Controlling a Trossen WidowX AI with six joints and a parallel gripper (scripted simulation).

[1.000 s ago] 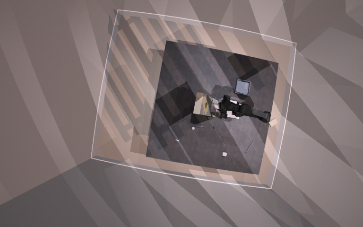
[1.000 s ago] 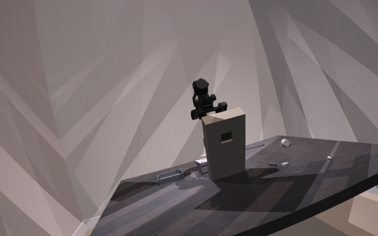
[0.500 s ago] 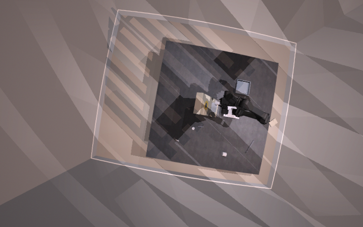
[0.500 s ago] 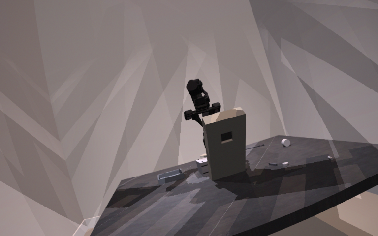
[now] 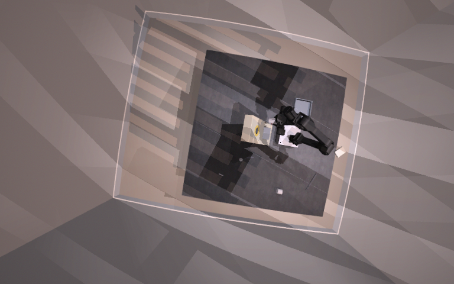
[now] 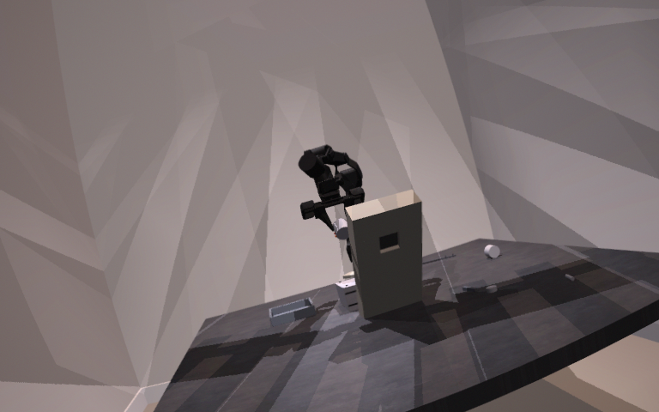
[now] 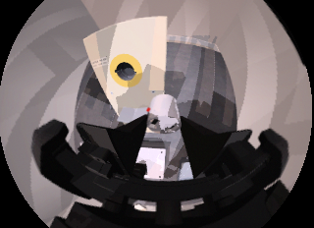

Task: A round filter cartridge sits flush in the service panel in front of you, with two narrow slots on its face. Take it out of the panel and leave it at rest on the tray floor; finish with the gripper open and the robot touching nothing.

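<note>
Right now the grey tray is 31 cm behind my gripper tip, 26 cm below it and 18 cm to the right of it. From my gripper tip the other things lie so: beige service panel 11 cm below, 8 cm to the left, 7 cm ahead; round filter cartridge right at my gripper tip; white cube 56 cm to the left, 25 cm below, 20 cm behind.
</note>
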